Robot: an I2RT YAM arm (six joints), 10 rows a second.
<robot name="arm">
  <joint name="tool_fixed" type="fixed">
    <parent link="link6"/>
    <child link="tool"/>
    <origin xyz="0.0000 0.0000 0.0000" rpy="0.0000 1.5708 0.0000"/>
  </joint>
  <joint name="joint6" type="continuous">
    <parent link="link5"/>
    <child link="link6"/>
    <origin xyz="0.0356 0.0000 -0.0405" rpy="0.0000 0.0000 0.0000"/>
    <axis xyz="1 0 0"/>
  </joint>
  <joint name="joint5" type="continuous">
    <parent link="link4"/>
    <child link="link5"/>
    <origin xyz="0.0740 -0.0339 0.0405" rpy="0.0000 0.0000 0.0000"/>
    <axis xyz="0 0 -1"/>
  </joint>
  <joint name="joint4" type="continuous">
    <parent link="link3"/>
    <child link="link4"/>
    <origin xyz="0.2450 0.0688 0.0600" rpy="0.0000 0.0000 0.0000"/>
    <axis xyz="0 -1 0"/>
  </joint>
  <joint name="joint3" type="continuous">
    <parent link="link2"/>
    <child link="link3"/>
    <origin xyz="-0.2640 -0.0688 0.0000" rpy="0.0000 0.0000 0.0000"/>
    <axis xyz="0 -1 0"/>
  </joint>
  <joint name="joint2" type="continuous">
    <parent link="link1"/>
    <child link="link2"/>
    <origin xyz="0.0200 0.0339 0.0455" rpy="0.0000 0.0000 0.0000"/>
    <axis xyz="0 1 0"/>
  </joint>
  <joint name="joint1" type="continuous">
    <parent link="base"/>
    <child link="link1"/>
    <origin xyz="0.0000 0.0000 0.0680" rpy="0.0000 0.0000 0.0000"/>
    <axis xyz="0 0 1"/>
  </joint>
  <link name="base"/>
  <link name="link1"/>
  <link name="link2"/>
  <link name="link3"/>
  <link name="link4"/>
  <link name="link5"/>
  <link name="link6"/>
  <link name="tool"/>
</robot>
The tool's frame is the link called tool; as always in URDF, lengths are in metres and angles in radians. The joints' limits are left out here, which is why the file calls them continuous.
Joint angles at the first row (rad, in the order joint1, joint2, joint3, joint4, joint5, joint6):
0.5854 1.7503 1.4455 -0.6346 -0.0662 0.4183
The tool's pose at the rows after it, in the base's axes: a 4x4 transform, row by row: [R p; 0 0 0 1], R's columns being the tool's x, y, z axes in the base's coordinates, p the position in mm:
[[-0.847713, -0.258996, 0.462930, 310.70], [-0.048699, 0.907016, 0.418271, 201.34], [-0.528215, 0.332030, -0.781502, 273.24], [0, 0, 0, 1]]
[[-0.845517, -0.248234, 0.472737, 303.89], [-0.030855, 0.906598, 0.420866, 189.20], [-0.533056, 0.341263, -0.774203, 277.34], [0, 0, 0, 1]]
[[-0.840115, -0.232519, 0.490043, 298.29], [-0.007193, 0.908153, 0.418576, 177.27], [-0.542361, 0.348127, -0.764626, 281.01], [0, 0, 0, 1]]
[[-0.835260, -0.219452, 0.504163, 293.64], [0.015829, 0.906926, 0.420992, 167.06], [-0.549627, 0.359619, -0.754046, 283.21], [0, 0, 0, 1]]
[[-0.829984, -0.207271, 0.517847, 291.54], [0.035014, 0.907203, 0.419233, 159.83], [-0.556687, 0.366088, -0.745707, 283.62], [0, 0, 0, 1]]
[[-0.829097, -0.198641, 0.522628, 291.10], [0.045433, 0.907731, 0.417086, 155.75], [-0.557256, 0.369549, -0.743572, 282.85], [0, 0, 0, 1]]
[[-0.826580, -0.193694, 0.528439, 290.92], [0.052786, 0.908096, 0.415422, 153.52], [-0.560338, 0.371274, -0.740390, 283.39], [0, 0, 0, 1]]
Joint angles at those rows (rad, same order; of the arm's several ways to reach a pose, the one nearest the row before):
0.5648 1.6880 1.3824 -0.5986 -0.1057 0.4279
0.5455 1.6375 1.3404 -0.5965 -0.1148 0.4280
0.5242 1.5906 1.3019 -0.5900 -0.1174 0.4303
0.5041 1.5510 1.2666 -0.5789 -0.1254 0.4341
0.4878 1.5268 1.2413 -0.5653 -0.1280 0.4372
0.4772 1.5173 1.2283 -0.5591 -0.1308 0.4387
0.4715 1.5111 1.2233 -0.5553 -0.1304 0.4402

